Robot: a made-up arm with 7 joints.
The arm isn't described. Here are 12 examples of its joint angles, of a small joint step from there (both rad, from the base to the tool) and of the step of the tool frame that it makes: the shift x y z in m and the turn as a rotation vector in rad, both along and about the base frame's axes.
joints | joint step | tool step
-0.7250 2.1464 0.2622 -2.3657 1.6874 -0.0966 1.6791 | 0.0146 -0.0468 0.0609 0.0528 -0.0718 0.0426 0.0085 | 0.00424 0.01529 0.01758 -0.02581 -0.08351 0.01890
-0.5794 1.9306 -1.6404 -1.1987 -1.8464 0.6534 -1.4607 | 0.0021 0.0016 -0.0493 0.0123 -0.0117 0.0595 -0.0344 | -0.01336 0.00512 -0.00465 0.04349 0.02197 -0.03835
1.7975 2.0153 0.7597 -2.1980 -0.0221 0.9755 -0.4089 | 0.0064 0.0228 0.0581 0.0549 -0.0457 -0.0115 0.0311 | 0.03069 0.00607 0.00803 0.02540 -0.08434 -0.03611
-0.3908 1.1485 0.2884 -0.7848 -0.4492 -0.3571 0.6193 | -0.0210 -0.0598 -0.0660 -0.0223 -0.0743 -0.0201 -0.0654 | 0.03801 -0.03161 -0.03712 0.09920 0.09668 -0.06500
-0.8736 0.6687 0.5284 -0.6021 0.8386 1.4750 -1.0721 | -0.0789 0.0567 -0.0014 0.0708 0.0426 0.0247 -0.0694 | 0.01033 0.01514 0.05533 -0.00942 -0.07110 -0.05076
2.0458 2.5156 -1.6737 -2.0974 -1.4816 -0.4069 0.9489 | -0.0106 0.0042 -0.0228 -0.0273 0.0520 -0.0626 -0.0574 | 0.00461 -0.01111 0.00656 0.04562 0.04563 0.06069
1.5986 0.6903 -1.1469 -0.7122 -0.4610 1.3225 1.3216 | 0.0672 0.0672 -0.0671 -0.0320 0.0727 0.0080 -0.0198 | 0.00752 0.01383 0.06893 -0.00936 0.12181 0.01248
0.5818 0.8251 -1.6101 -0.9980 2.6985 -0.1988 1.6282 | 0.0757 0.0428 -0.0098 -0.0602 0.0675 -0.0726 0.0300 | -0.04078 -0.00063 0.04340 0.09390 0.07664 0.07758
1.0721 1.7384 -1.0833 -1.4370 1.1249 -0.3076 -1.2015 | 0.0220 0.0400 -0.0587 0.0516 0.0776 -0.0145 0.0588 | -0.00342 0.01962 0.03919 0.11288 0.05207 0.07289
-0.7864 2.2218 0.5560 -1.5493 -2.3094 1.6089 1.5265 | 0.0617 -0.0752 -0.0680 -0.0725 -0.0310 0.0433 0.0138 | 0.07582 0.02044 -0.01881 0.05176 0.13381 0.00281
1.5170 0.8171 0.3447 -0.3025 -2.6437 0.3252 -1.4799 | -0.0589 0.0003 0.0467 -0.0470 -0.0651 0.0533 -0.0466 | 0.01764 0.02557 -0.04726 -0.05633 -0.04815 -0.12730
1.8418 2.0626 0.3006 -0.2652 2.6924 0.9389 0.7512 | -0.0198 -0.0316 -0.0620 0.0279 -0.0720 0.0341 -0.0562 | -0.03187 0.00115 0.02141 0.00410 0.13730 0.02358
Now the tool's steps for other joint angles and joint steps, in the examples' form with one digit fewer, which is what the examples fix.
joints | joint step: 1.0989 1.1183 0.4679 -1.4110 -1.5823 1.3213 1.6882 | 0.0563 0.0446 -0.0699 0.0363 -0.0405 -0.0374 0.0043
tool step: -0.0043 0.0053 0.0053 -0.0185 0.1835 -0.0130
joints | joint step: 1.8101 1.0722 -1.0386 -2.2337 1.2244 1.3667 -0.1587 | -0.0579 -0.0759 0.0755 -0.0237 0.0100 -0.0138 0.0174
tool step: 0.0116 -0.0094 -0.0571 0.0899 -0.1218 0.0422
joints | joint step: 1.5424 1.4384 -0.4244 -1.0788 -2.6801 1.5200 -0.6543 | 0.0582 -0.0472 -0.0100 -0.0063 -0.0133 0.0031 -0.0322
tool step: -0.0458 -0.0273 0.0133 -0.0012 0.0367 0.0349
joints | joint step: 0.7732 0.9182 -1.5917 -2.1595 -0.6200 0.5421 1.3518 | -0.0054 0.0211 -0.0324 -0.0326 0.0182 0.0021 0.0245
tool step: -0.0022 0.0024 0.0139 -0.0222 0.0499 0.0177
